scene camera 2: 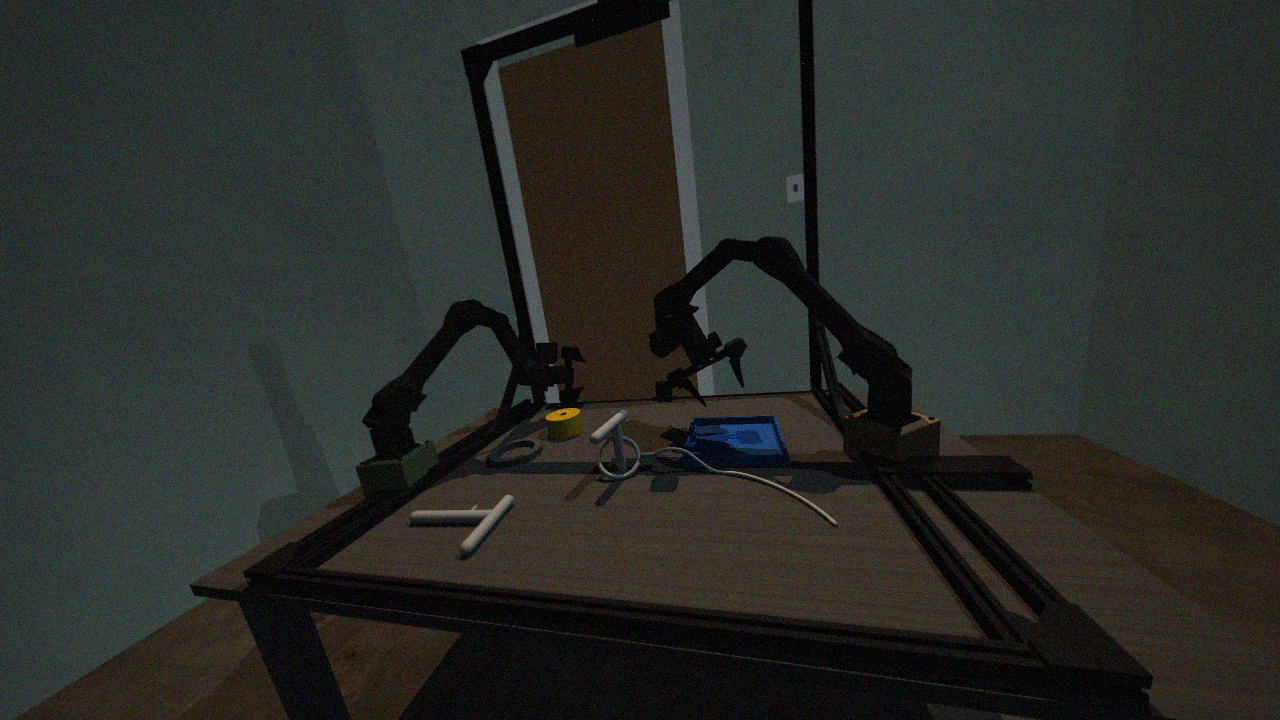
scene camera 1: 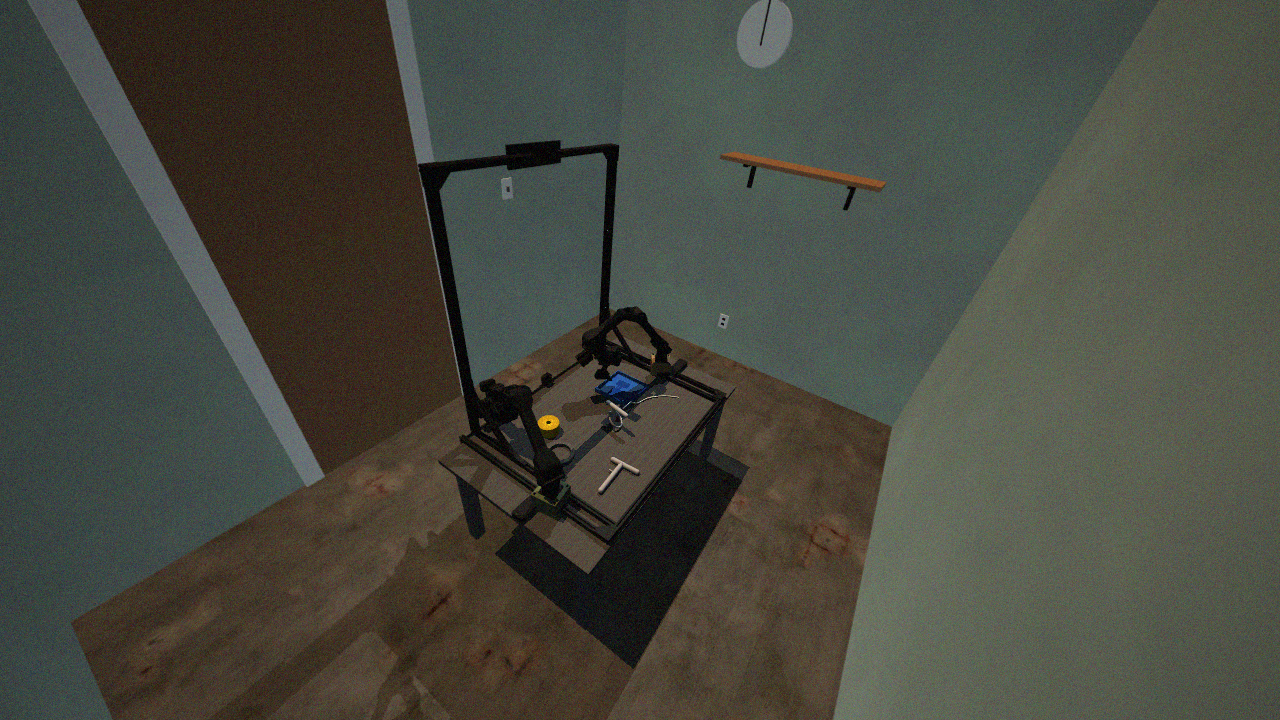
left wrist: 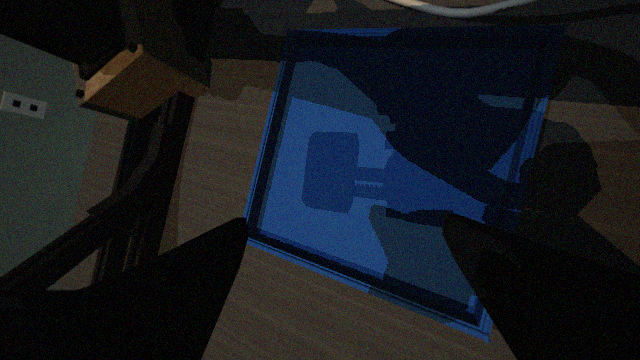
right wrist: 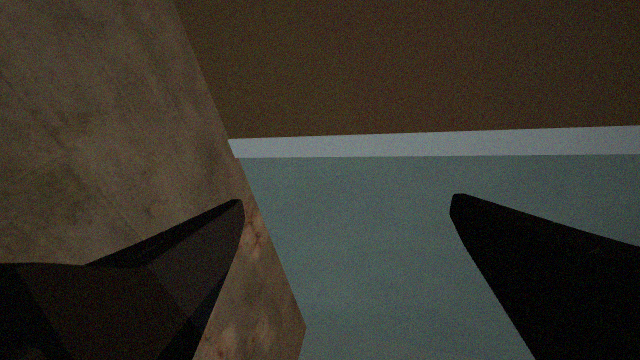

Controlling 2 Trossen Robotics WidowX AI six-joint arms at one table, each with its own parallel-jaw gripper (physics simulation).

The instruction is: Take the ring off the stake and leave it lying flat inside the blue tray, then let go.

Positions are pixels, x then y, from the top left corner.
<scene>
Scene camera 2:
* left gripper: 724,397
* right gripper: 584,374
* blue tray: 747,441
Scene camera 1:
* blue tray: 623,388
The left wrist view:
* left gripper: 344,225
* blue tray: 372,136
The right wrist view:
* right gripper: 346,206
</scene>
